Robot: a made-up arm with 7 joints. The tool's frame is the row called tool. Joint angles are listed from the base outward.
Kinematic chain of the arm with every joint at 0, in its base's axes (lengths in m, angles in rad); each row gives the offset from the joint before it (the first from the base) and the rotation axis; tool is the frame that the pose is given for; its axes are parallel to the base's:
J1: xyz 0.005 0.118 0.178 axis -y
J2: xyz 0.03 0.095 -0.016 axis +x
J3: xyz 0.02 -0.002 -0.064 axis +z
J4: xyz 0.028 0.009 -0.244 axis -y
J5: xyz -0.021 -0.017 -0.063 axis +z
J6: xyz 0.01 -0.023 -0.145 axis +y
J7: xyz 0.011 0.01 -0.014 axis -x
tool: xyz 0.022 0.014 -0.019
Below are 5 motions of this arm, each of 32 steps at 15 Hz.
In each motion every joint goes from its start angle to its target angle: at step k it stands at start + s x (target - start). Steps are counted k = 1, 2, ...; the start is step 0. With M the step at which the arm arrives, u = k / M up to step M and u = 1 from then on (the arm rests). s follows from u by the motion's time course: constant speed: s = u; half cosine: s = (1 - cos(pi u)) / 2; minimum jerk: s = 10 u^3 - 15 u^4 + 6 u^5.
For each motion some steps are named. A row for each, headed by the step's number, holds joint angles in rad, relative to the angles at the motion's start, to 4 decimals.
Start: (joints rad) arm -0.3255 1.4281 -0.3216 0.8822 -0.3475 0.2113 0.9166
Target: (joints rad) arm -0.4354 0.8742 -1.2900 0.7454 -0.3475 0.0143 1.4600
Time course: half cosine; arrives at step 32
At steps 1, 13, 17, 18, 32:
1: -0.0003 -0.0013 -0.0023 -0.0003 0.0000 -0.0005 0.0013
13: -0.0390 -0.1966 -0.3436 -0.0485 0.0000 -0.0699 0.1928
17: -0.0603 -0.3041 -0.5317 -0.0751 0.0000 -0.1082 0.2983
18: -0.0657 -0.3310 -0.5787 -0.0817 0.0000 -0.1177 0.3247
32: -0.1099 -0.5539 -0.9684 -0.1368 0.0000 -0.1970 0.5434

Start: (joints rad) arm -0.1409 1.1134 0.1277 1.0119 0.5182 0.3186 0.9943
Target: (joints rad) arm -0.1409 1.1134 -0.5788 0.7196 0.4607 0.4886 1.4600
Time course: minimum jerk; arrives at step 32
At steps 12, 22, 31, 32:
12: 0.0000 0.0000 -0.1944 -0.0804 -0.0158 0.0468 0.1282
22: 0.0000 0.0000 -0.5793 -0.2397 -0.0471 0.1394 0.3819
31: 0.0000 0.0000 -0.7063 -0.2922 -0.0575 0.1700 0.4656
32: 0.0000 0.0000 -0.7065 -0.2923 -0.0575 0.1700 0.4657

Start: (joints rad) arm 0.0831 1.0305 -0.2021 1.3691 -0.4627 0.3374 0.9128
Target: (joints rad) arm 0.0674 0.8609 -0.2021 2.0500 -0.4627 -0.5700 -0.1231
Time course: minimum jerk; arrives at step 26
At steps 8, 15, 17, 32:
8: -0.0027 -0.0294 0.0000 0.1181 0.0000 -0.1573 -0.1796
15: -0.0101 -0.1089 0.0000 0.4371 0.0000 -0.5825 -0.6650
17: -0.0121 -0.1307 0.0000 0.5248 0.0000 -0.6994 -0.7984
32: -0.0157 -0.1696 0.0000 0.6809 0.0000 -0.9074 -1.0359

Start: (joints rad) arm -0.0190 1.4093 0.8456 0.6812 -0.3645 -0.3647 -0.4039
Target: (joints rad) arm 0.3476 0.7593 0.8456 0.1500 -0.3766 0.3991 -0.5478
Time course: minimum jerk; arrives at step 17
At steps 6, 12, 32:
6: 0.0879 -0.1558 0.0000 -0.1274 -0.0029 0.1831 -0.0345
12: 0.3096 -0.5490 0.0000 -0.4487 -0.0102 0.6451 -0.1215
32: 0.3666 -0.6500 0.0000 -0.5312 -0.0121 0.7638 -0.1439

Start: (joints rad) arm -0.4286 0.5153 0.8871 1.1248 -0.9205 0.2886 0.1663
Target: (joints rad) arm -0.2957 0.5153 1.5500 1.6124 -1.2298 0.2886 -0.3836
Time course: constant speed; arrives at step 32
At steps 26, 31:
26: 0.1080 0.0000 0.5386 0.3962 -0.2513 0.0000 -0.4468
31: 0.1287 0.0000 0.6422 0.4724 -0.2996 0.0000 -0.5327

